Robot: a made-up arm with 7 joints.
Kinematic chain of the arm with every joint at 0, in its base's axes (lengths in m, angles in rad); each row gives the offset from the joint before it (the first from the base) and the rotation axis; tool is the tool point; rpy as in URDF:
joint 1: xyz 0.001 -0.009 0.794 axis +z
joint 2: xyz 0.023 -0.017 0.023 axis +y
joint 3: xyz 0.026 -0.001 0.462 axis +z
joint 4: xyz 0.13 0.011 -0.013 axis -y
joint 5: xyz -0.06 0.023 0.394 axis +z
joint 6: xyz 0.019 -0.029 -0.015 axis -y
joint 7: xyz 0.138 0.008 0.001 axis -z
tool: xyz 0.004 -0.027 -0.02 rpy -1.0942 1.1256 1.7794
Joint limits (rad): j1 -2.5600..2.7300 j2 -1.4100..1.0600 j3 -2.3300..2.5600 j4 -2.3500..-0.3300 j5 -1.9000..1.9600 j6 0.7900..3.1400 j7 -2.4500..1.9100
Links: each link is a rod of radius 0.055 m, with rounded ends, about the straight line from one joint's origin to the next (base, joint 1, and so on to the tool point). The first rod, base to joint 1, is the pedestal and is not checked.
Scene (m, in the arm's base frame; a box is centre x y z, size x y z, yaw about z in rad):
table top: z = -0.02
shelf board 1: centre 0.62 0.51 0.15 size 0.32 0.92 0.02 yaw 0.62
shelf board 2: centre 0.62 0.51 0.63 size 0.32 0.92 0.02 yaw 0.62
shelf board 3: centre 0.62 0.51 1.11 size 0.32 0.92 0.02 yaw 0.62
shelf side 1: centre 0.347 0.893 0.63 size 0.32 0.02 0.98 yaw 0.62
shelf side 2: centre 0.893 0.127 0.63 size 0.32 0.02 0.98 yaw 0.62
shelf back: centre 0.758 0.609 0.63 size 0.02 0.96 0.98 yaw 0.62
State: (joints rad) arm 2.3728 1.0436 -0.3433 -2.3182 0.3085 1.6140 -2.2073
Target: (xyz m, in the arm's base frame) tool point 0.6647 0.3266 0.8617
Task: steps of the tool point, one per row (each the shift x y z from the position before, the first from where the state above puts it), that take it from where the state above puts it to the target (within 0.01 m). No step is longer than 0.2 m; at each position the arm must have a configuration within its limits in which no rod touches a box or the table.
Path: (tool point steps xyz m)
1: 0.1357 0.0754 0.0421
2: 0.1404 0.0389 0.0694
3: 0.1323 0.0002 0.0926
4: 0.1116 -0.0369 0.1099
5: 0.1034 -0.0111 0.0328
6: 0.1080 -0.0418 0.0517
7: 0.1018 -0.0782 0.0704

